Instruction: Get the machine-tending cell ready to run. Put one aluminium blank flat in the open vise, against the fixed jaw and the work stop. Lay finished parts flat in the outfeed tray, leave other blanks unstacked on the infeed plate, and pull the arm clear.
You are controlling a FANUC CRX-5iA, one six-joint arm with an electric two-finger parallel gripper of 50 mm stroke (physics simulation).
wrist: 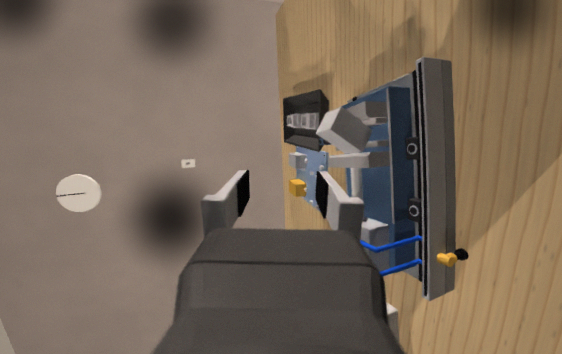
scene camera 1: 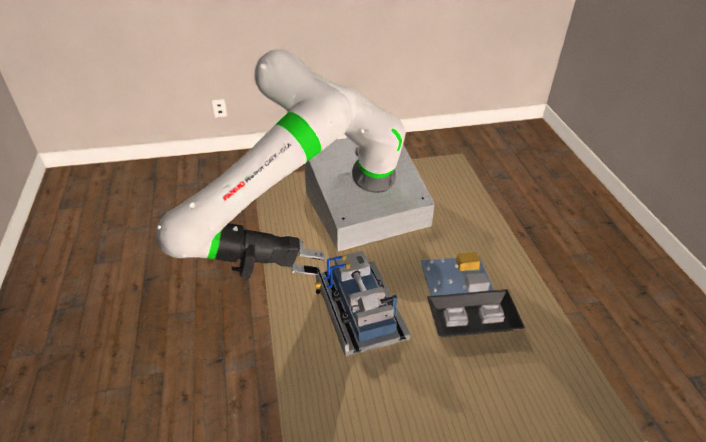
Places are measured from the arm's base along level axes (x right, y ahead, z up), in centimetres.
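Pixels of known places: gripper, fingertip midpoint: (wrist: 282, 184) (scene camera 1: 320, 263); arm's base, link origin: (scene camera 1: 373, 174).
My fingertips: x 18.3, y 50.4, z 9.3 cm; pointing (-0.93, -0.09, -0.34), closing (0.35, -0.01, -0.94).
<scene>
For each thing: its top centre in the pictures, then the offset to it from my fingertips. "spot": a spot on its surface instead.
- vise, top centre: (wrist: 347, 183) (scene camera 1: 361, 284) dx -11.1, dy -5.7, dz -14.4 cm
- grey aluminium blank, top centre: (wrist: 322, 132) (scene camera 1: 368, 294) dx -12.4, dy +1.9, dz -10.3 cm
- work stop, surface spot: (scene camera 1: 394, 307) spot: dx -20.1, dy -0.2, dz -18.5 cm
- grey blank, top centre: (scene camera 1: 477, 278) (wrist: 291, 160) dx -46.3, dy -11.3, dz -19.9 cm
- blue infeed plate, top centre: (wrist: 308, 176) (scene camera 1: 457, 277) dx -41.5, dy -15.3, dz -23.5 cm
- yellow block, top centre: (scene camera 1: 468, 257) (wrist: 292, 188) dx -45.7, dy -20.2, dz -19.9 cm
- yellow fitting, surface spot: (wrist: 446, 259) (scene camera 1: 316, 284) spot: dx +1.6, dy -11.8, dz -20.6 cm
My gripper (scene camera 1: 320, 263) (wrist: 282, 184) is open and empty, held out beside the vise's hose end in the scene view. The vise (scene camera 1: 378, 329) (wrist: 399, 185) holds a grey aluminium blank (scene camera 1: 370, 300) (wrist: 345, 130) between its jaws. The blank looks tilted, not flat, and stands up above the jaws near the work stop (scene camera 1: 394, 307); its underside contact is hidden. Another grey blank (scene camera 1: 477, 282) (wrist: 297, 160) rests on the blue infeed plate (scene camera 1: 442, 273) (wrist: 318, 157). Two finished parts (scene camera 1: 455, 316) (scene camera 1: 491, 313) lie apart in the black outfeed tray (scene camera 1: 458, 300) (wrist: 306, 142).
A yellow block (scene camera 1: 468, 261) (wrist: 297, 188) sits on the infeed plate's back corner. Blue hoses (scene camera 1: 330, 275) (wrist: 392, 244) rise at the vise's back left. A yellow fitting (scene camera 1: 318, 286) (wrist: 446, 259) sticks out from its side. The grey robot pedestal (scene camera 1: 380, 223) stands behind.
</scene>
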